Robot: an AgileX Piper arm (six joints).
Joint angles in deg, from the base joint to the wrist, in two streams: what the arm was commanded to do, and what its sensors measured. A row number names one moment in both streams.
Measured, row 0: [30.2 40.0 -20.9 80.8 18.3 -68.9]
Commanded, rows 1 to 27: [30.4 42.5 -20.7 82.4 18.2 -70.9]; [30.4 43.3 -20.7 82.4 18.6 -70.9]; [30.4 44.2 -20.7 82.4 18.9 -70.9]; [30.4 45.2 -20.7 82.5 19.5 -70.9]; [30.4 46.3 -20.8 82.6 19.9 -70.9]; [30.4 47.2 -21.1 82.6 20.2 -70.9]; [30.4 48.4 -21.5 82.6 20.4 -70.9]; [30.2 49.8 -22.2 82.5 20.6 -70.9]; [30.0 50.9 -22.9 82.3 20.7 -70.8]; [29.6 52.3 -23.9 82.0 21.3 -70.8]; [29.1 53.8 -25.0 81.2 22.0 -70.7]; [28.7 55.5 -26.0 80.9 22.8 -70.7]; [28.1 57.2 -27.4 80.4 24.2 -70.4]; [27.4 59.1 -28.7 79.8 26.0 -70.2]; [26.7 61.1 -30.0 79.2 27.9 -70.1]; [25.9 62.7 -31.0 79.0 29.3 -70.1]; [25.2 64.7 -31.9 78.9 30.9 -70.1]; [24.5 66.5 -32.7 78.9 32.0 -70.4]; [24.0 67.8 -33.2 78.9 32.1 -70.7]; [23.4 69.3 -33.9 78.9 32.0 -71.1]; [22.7 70.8 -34.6 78.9 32.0 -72.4]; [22.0 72.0 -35.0 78.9 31.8 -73.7]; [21.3 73.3 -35.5 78.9 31.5 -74.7]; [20.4 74.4 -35.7 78.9 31.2 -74.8]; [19.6 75.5 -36.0 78.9 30.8 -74.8]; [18.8 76.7 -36.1 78.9 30.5 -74.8]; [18.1 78.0 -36.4 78.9 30.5 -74.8]
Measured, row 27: [21.1 73.8 -35.3 79.3 31.0 -73.3]
